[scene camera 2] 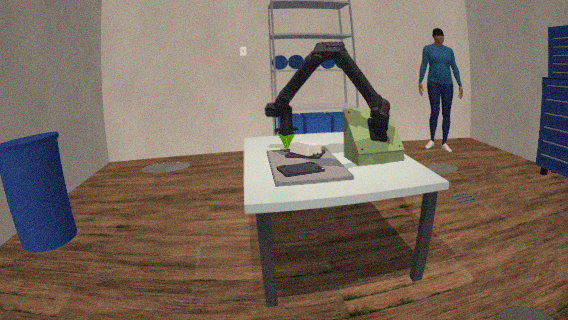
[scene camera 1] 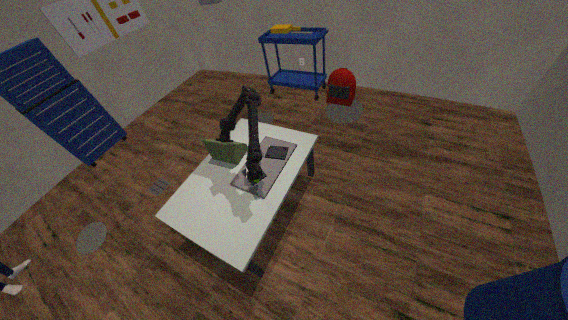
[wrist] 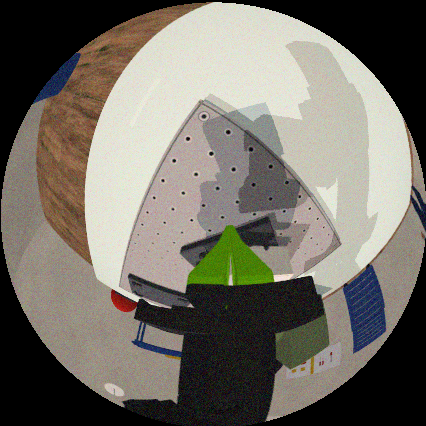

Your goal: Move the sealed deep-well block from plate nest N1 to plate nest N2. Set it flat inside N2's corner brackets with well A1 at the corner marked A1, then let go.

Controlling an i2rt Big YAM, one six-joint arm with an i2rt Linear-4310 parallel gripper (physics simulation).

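Places are measured from the arm's base along level axes (x left, y back, z up), in metres.
Pixels of known places: gripper, fingertip midpoint: (scene camera 2: 286,148) (scene camera 1: 258,182) (wrist: 229,229); arm's base at its link origin: (scene camera 2: 376,130) (scene camera 1: 224,141) (wrist: 287,338).
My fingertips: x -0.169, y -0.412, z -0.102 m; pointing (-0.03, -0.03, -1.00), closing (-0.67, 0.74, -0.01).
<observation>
For each thing: its top centre in the pictures, then the offset to it from my fingertips. "spot": a spot on its surface instead. Level surfaces: height alone.
- perforated board at its top centre: (wrist: 193,286) (scene camera 2: 304,161) (scene camera 1: 264,163) dz -0.021, dx +0.179, dy +0.062 m
- pale deep-well block at its top centre: (scene camera 2: 305,143) dz +0.032, dx +0.059, dy +0.084 m
- dark nest N1 at a spot on its surface: (wrist: 260,231) spot: dz -0.010, dx -0.013, dy +0.035 m
- empty dark nest N2 at its top centre: (wrist: 157,298) (scene camera 2: 300,166) (scene camera 1: 276,151) dz -0.004, dx +0.304, dy +0.029 m
- white table at its surface level: dz -0.035 m
My gripper (scene camera 1: 256,181) (scene camera 2: 286,148) (wrist: 229,229) points down with its green fingertips together, shut with nothing between them. It is low over the N1 end of the perforated board (scene camera 1: 276,171) (scene camera 2: 334,172) (wrist: 165,197). The pale deep-well block (scene camera 2: 306,148) rests at the dark nest N1 (wrist: 260,231), beside the fingertips in scene camera 2; whether it sits flat is unclear. In the wrist view the fingers and gripper body hide most of the block. The empty dark nest N2 (scene camera 1: 276,152) (scene camera 2: 300,169) (wrist: 156,291) is at the board's other end. Labels and A1 marks are unreadable.
The board lies on a white table (scene camera 1: 200,210) (scene camera 2: 400,182) (wrist: 150,65). A green sloped box (scene camera 1: 225,152) (scene camera 2: 375,150) (wrist: 302,342) stands by the arm's base. A blue cart (scene camera 1: 295,79), a blue bin (scene camera 2: 37,192) and a person (scene camera 2: 440,75) are away from the table.
</observation>
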